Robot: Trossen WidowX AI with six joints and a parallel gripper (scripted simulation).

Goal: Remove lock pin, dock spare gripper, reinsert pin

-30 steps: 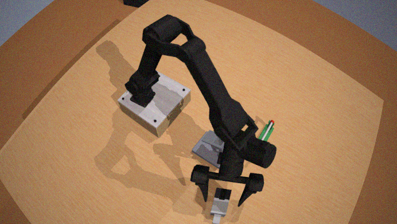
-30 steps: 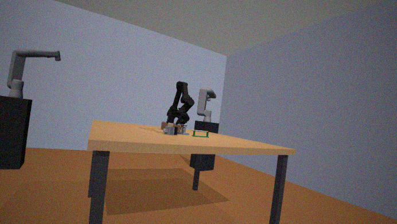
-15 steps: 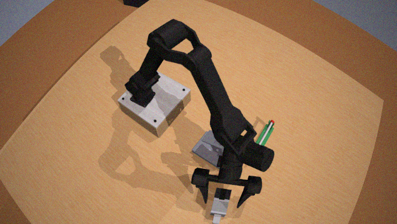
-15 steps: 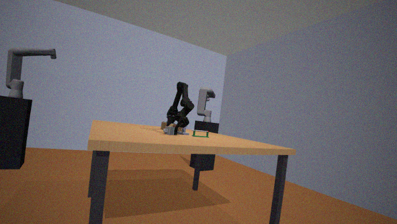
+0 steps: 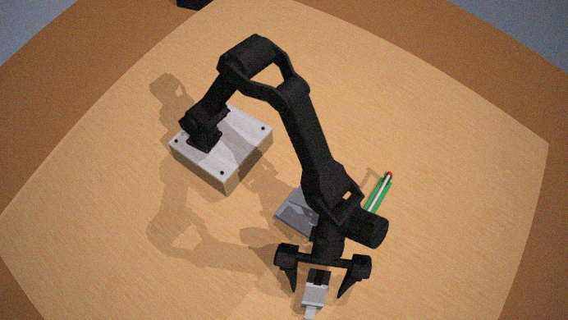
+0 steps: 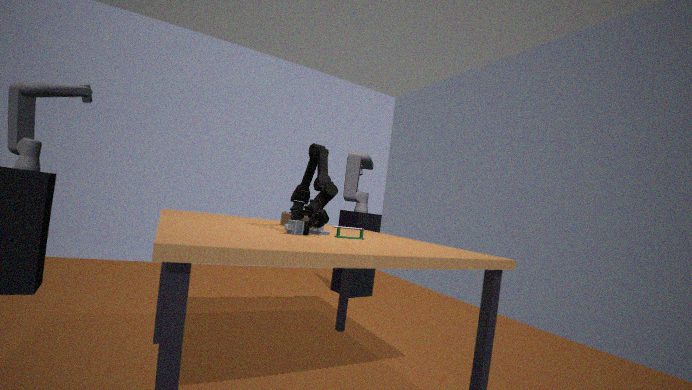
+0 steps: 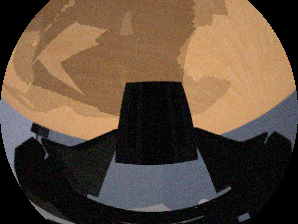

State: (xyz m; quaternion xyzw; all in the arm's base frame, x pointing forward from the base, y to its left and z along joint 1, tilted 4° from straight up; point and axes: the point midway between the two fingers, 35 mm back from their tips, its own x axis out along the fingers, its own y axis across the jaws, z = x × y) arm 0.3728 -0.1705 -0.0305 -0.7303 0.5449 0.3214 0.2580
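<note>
My gripper tip is now right at the spare gripper. Also, from my gripper tip: grey mount: 16 cm to the left, 10 cm behind, 2 cm above; green bracket: 26 cm to the left, 2 cm ahead.
</note>
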